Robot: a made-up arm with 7 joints. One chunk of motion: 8 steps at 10 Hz.
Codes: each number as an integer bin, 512 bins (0 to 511) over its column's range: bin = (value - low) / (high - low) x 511, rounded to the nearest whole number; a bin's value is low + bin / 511 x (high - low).
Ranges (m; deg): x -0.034..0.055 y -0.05..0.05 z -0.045..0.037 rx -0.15..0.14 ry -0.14..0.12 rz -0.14..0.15
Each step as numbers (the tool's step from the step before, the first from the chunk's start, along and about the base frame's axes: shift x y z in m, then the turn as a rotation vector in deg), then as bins.
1 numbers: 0.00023 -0.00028 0.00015 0.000 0.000 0.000
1 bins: 197 254 281 264 275 247
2 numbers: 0.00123 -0.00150 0.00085 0.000 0.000 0.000
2 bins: 202 248 286 264 275 247
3 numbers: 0.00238 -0.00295 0.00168 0.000 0.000 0.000
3 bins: 209 240 291 264 275 247
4 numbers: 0.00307 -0.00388 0.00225 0.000 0.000 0.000
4 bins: 213 236 294 264 275 247
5 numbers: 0.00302 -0.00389 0.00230 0.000 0.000 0.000
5 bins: 213 236 295 264 275 247
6 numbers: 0.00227 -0.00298 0.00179 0.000 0.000 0.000
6 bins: 208 240 292 264 275 247
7 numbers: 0.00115 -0.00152 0.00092 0.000 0.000 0.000
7 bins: 202 248 286 264 275 247
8 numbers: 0.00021 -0.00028 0.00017 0.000 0.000 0.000
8 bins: 196 254 281 264 275 247
